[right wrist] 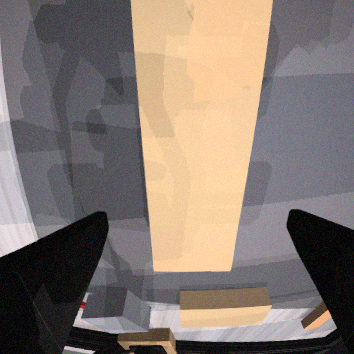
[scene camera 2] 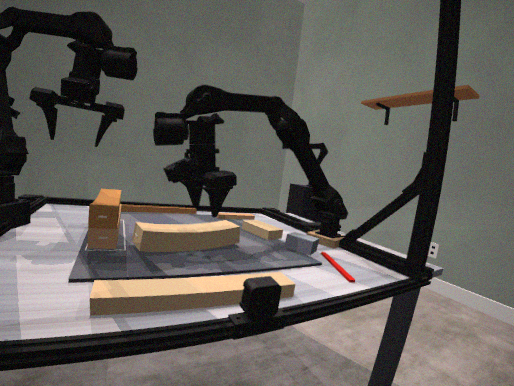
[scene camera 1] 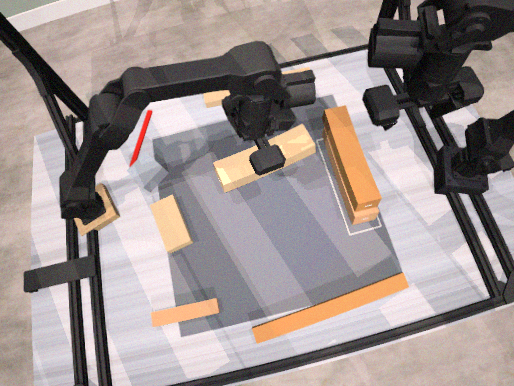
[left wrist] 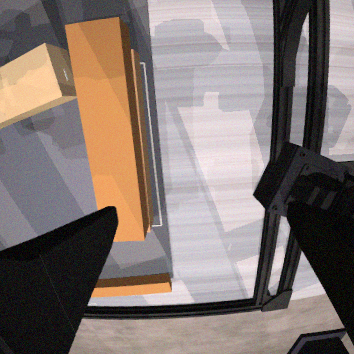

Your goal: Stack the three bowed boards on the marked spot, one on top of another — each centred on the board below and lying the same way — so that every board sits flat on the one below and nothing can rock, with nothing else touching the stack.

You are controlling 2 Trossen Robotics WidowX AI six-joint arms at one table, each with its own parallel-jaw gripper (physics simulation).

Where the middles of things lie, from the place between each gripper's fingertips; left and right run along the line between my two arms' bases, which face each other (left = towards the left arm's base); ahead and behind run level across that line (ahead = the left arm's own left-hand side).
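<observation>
The grey block [scene camera 1: 145,170] is 570 mm to the right of my left hand, 190 mm below it and 50 mm behind it. As for the pale bowed board [scene camera 2: 147,237], it lies 270 mm to the right of my left hand, and it is also 180 mm below that hand and 40 mm behind it.
Counted from my right hand, the grey block is 10 mm behind, 60 mm below and 260 mm to the right. My right gripper itself is now 10 mm past the pale bowed board and 30 mm to the right of it, 50 mm above the board.
</observation>
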